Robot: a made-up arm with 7 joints. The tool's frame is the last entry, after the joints.
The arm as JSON. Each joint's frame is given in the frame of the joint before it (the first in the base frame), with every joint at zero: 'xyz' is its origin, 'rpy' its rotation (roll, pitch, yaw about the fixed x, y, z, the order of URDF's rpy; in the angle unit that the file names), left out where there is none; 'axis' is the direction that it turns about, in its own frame. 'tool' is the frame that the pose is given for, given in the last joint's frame.
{
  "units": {
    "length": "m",
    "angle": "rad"
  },
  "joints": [
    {
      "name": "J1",
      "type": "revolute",
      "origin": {
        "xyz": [
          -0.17,
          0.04,
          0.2
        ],
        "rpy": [
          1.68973,
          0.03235,
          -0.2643
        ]
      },
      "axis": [
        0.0,
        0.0,
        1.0
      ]
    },
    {
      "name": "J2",
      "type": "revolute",
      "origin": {
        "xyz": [
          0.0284,
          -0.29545,
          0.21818
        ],
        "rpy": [
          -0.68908,
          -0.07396,
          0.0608
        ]
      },
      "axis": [
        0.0,
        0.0,
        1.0
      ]
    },
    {
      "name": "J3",
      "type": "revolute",
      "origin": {
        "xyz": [
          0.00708,
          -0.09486,
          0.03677
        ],
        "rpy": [
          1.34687,
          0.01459,
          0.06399
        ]
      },
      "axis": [
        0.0,
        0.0,
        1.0
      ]
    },
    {
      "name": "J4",
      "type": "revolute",
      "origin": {
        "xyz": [
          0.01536,
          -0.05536,
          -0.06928
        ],
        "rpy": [
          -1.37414,
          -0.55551,
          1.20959
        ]
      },
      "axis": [
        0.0,
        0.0,
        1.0
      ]
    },
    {
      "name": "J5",
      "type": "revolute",
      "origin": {
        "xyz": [
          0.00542,
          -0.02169,
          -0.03
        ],
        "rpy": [
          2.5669,
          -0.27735,
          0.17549
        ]
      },
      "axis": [
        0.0,
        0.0,
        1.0
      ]
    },
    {
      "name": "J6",
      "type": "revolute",
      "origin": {
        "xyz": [
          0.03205,
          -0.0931,
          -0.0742
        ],
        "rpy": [
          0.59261,
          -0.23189,
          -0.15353
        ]
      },
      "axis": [
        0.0,
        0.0,
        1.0
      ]
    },
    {
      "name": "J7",
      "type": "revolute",
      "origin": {
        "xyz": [
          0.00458,
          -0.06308,
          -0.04
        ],
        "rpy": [
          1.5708,
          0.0,
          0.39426
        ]
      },
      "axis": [
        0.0,
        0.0,
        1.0
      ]
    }
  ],
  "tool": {
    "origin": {
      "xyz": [
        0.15,
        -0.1,
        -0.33
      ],
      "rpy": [
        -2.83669,
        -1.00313,
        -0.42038
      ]
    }
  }
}
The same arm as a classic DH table. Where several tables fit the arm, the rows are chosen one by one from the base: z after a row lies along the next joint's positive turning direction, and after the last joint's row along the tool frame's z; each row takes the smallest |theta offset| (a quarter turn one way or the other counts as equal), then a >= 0, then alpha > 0; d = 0 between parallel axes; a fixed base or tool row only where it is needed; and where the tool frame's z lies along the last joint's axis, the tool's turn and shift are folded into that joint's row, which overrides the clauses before.
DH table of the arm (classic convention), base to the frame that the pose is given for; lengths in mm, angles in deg. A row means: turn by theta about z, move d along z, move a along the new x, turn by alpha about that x. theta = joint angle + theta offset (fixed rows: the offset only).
base (fixed): a -174.5  alpha 96.81  d 200.8  theta_offset -15.36
J1: a -16.2  alpha -39.67  d 582.0  theta_offset 6.74
J2: a 0.7  alpha 77.17  d -449.1  theta_offset -2.79
J3: a -49.7  alpha -80.44  d 33.1  theta_offset 74.44
J4: a -7.3  alpha 143.83  d -30.4  theta_offset 0.64
J5: a 71.6  alpha 36.17  d -130.8  theta_offset 0.00
J6: a -20.0  alpha 90.00  d 74.6  theta_offset 45.51
J7: a -90.3  alpha 120.86  d -176.8  theta_offset 86.38
tool (fixed): a 0.0  alpha 0.00  d 181.7  theta_offset 100.84

